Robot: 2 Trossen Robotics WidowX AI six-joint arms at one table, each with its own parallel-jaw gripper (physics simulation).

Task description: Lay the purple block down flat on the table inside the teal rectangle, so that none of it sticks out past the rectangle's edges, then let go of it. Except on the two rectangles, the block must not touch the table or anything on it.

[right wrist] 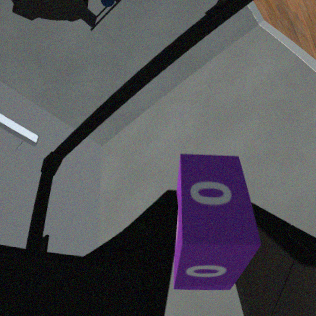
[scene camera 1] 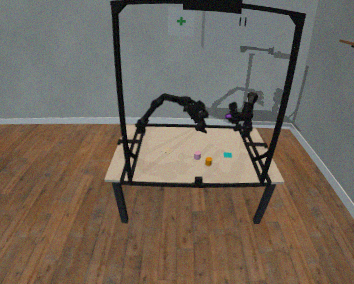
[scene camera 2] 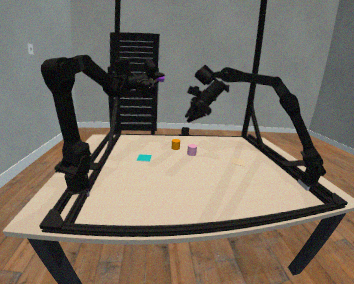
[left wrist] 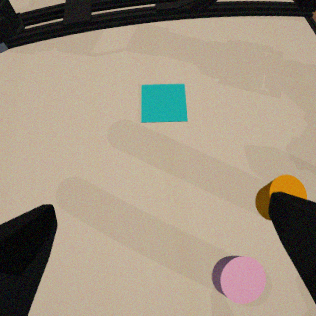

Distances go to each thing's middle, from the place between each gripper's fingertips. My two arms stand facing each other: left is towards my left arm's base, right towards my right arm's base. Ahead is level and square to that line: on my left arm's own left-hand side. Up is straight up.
I see the purple block [right wrist: 216, 236] 10 mm ahead of my right hand, 20 mm to the right of it and 10 mm below it. Also, from my right hand: teal rectangle [left wrist: 159, 102]: 100 mm ahead, 80 mm to the right, 370 mm below; orange cylinder [left wrist: 286, 183]: 10 mm behind, 80 mm to the left, 350 mm below; pink cylinder [left wrist: 240, 278]: 50 mm ahead, 150 mm to the left, 350 mm below.
The pink cylinder lies 70 mm behind my left hand, 60 mm to the left of it and 170 mm below it. From my left hand the other things lie so: teal rectangle (20 mm behind, 180 mm to the right, 200 mm below); then orange cylinder (140 mm behind, 20 mm to the right, 170 mm below); then purple block (110 mm behind, 120 mm to the right, 170 mm above).
